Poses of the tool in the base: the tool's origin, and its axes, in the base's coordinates. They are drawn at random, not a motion.
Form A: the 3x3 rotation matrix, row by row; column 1 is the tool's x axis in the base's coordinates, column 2 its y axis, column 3 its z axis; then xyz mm. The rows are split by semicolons.
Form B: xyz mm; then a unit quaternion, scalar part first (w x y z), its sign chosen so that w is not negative. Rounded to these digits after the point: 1 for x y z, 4 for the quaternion. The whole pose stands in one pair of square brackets.
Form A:
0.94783, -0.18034, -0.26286; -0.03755, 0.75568, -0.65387; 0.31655, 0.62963, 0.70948; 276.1, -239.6, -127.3
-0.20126, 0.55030, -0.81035; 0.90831, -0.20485, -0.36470; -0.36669, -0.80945, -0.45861; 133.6, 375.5, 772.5
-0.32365, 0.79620, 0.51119; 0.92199, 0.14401, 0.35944; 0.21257, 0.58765, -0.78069; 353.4, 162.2, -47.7
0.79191, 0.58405, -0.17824; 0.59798, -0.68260, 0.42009; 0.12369, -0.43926, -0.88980; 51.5, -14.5, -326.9
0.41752, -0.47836, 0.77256; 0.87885, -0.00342, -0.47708; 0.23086, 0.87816, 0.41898; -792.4, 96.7, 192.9
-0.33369, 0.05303, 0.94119; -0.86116, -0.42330, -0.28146; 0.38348, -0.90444, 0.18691; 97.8, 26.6, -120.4
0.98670, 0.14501, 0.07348; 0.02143, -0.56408, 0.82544; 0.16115, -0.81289, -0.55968; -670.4, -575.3, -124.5
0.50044, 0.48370, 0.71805; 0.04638, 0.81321, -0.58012; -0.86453, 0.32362, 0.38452; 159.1, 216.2, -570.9
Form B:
[276.1, -239.6, -127.3, 0.9237, 0.3474, -0.1568, 0.0386]
[133.6, 375.5, 772.5, 0.1839, -0.6046, -0.6031, 0.4867]
[353.4, 162.2, -47.7, 0.0996, 0.5729, 0.7497, 0.3158]
[51.5, -14.5, -326.9, 0.2343, -0.9171, -0.3222, 0.0149]
[-792.4, 96.7, 192.9, 0.6770, 0.5005, 0.2001, 0.5012]
[97.8, 26.6, -120.4, 0.3278, -0.4751, 0.4253, -0.6971]
[-670.4, -575.3, -124.5, 0.4645, -0.8818, -0.0472, -0.0665]
[159.1, 216.2, -570.9, 0.8213, 0.2751, 0.4817, -0.1331]

